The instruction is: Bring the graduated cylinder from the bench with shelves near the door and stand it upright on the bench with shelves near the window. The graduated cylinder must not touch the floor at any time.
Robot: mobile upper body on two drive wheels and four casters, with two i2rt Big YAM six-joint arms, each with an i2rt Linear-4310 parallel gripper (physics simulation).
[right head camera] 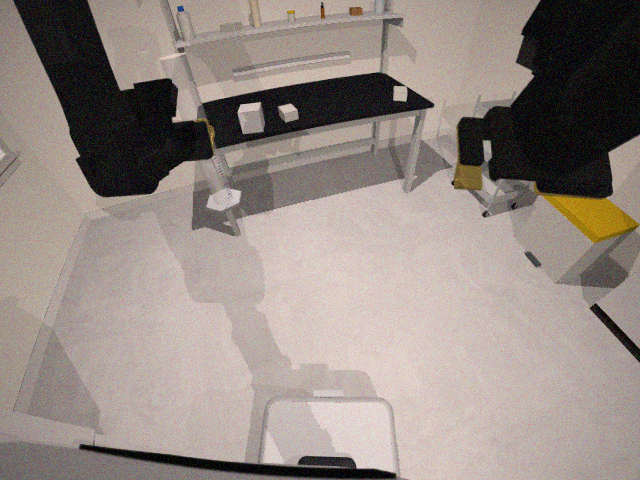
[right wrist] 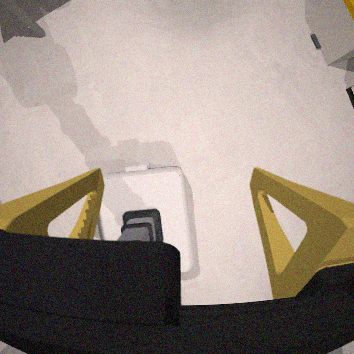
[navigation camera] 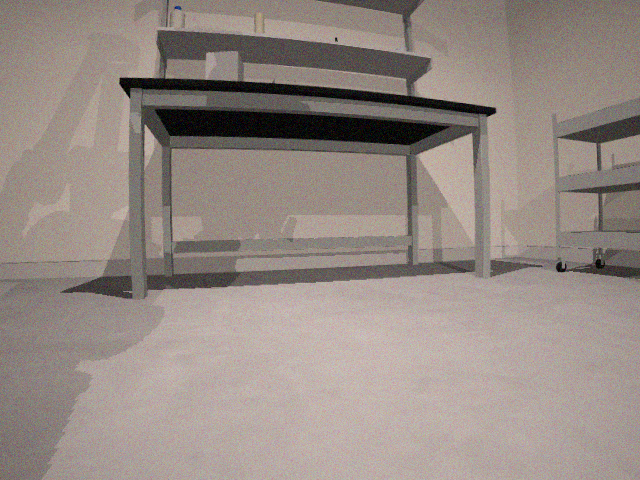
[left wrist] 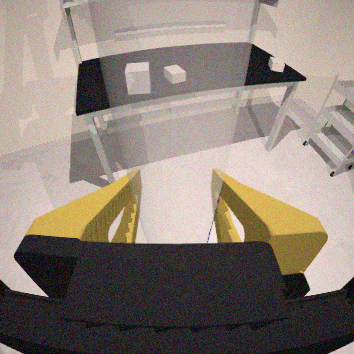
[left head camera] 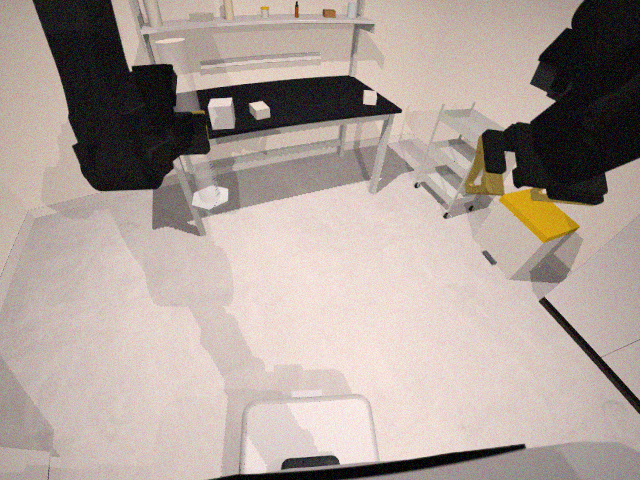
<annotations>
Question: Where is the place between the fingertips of the right gripper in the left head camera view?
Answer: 499,191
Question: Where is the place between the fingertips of the left gripper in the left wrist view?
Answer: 175,176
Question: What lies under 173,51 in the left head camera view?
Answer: A graduated cylinder.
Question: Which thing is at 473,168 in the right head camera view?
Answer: The right gripper.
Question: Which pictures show the left gripper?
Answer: The right head camera view, the left wrist view and the left head camera view only.
</annotations>
